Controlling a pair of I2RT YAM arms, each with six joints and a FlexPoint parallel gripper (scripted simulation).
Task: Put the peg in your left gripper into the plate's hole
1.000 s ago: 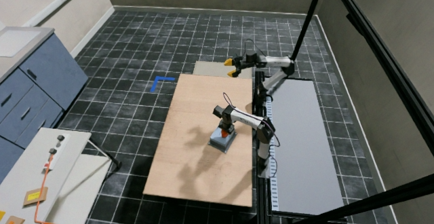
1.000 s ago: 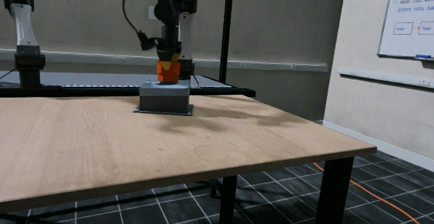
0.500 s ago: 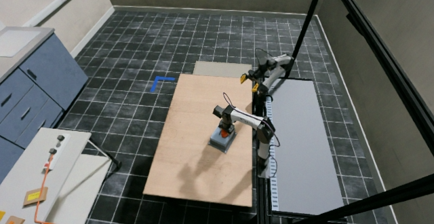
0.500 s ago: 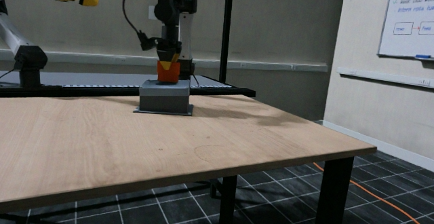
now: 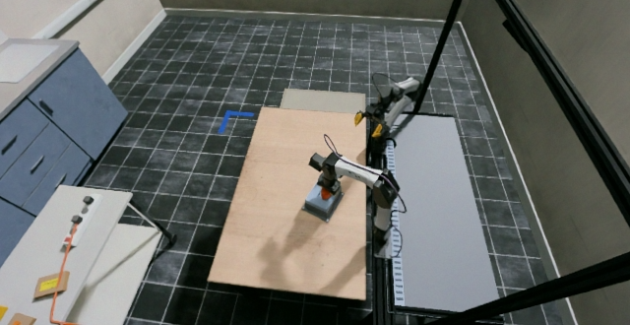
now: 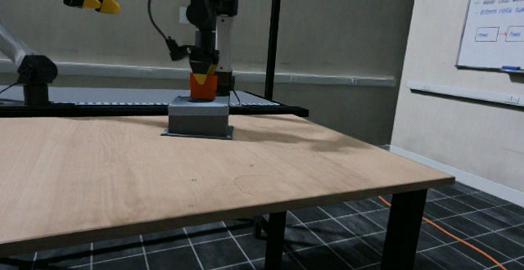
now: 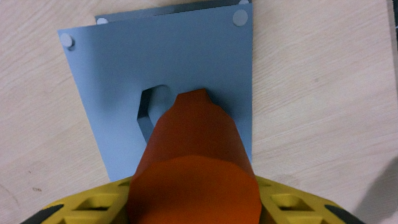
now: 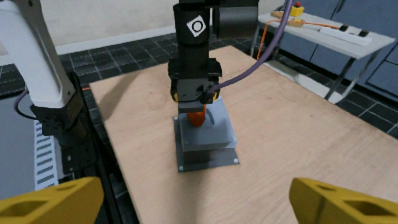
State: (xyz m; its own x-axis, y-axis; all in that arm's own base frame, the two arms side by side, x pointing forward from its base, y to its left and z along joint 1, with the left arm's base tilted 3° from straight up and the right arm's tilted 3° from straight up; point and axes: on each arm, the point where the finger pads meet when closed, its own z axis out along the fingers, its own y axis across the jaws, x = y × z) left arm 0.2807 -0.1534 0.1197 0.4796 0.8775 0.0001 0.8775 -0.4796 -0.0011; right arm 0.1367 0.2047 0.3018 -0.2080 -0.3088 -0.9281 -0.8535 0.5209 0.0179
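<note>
Now: left hand 7 cm above the blue-grey plate, 2 cm short of it and 1 cm to the left of it. Also, from my left hand: orange peg: 2 cm below.
</note>
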